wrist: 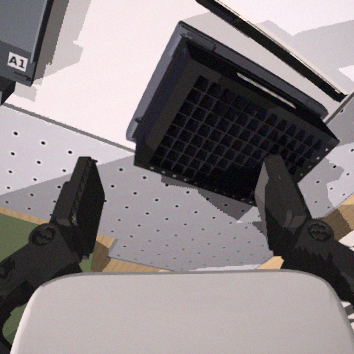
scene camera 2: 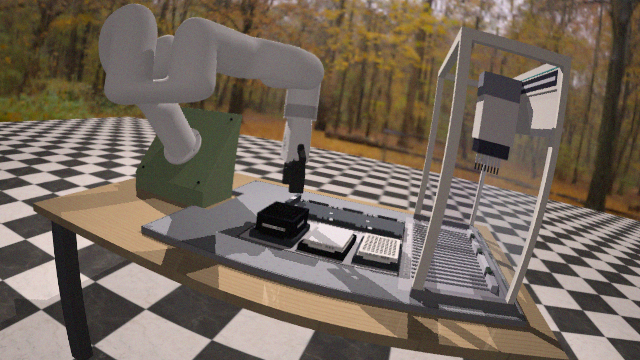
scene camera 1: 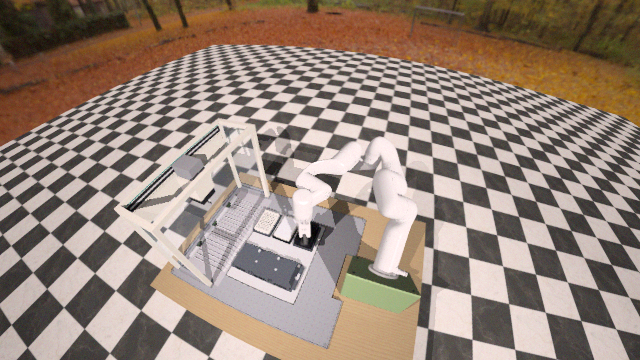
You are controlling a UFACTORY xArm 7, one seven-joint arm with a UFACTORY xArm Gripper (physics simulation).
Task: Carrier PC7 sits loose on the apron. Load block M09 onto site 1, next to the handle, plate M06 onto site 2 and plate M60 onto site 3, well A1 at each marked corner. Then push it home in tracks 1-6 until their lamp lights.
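Frame: origin at the arm's base, x left, y up, z ahead, level; millimetres.
Seen in the pictures: gripper, fingertip midpoint: [wrist: 179, 174] [scene camera 2: 291, 188] [scene camera 1: 303, 235]; arm's base, link origin: [scene camera 2: 182, 146] [scene camera 1: 383, 272].
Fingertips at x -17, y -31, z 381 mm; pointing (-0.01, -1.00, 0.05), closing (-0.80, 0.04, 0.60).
Observation:
Pixels of each thing's top centre, then the offset from my fingertips to it. Level surfaces: height alone.
- black gridded block, top centre: [wrist: 239, 152] [scene camera 2: 284, 210] [scene camera 1: 306, 231] dx -47, dy -42, dz +11 mm
- dark grey carrier, top centre: [scene camera 2: 348, 210] [scene camera 1: 266, 264] dx +182, dy -66, dz +92 mm
- plain white plate, top centre: [scene camera 2: 330, 234] [scene camera 1: 286, 227] dx -34, dy -70, dz +121 mm
- welled plate, top centre: [scene camera 2: 380, 245] [scene camera 1: 266, 221] dx -15, dy -70, dz +232 mm
- perforated grey deck, surface height: dy -96 mm
- wooden table, surface height: dy -109 mm
A black gridded block [scene camera 1: 315, 233] [scene camera 2: 282, 217] [wrist: 225, 125] sits in a dark nest on the white pad; its label is too blurred to read. My gripper [scene camera 1: 305, 239] [scene camera 2: 296, 190] [wrist: 179, 174] is open and empty, above the block and toward the carrier side. In the wrist view the right finger overlaps the block's near right part, the left finger is beside it. The dark grey carrier [scene camera 1: 267, 267] [scene camera 2: 350, 214] lies flat on the pad; its A1-marked corner [wrist: 17, 61] shows at top left. A plain white plate [scene camera 1: 285, 230] [scene camera 2: 330, 236] and a welled plate [scene camera 1: 267, 221] [scene camera 2: 380, 247] stand in nests.
A framed enclosure [scene camera 1: 260, 162] [scene camera 2: 441, 165] stands over the ribbed tracks [scene camera 2: 445, 255], with a pipetting head [scene camera 1: 189, 167] [scene camera 2: 497, 110] hanging inside. The arm's green base [scene camera 1: 380, 290] [scene camera 2: 215, 150] is at the opposite end. The perforated grey deck [scene camera 1: 280, 315] [wrist: 160, 215] lies on the wooden table [scene camera 1: 370, 330].

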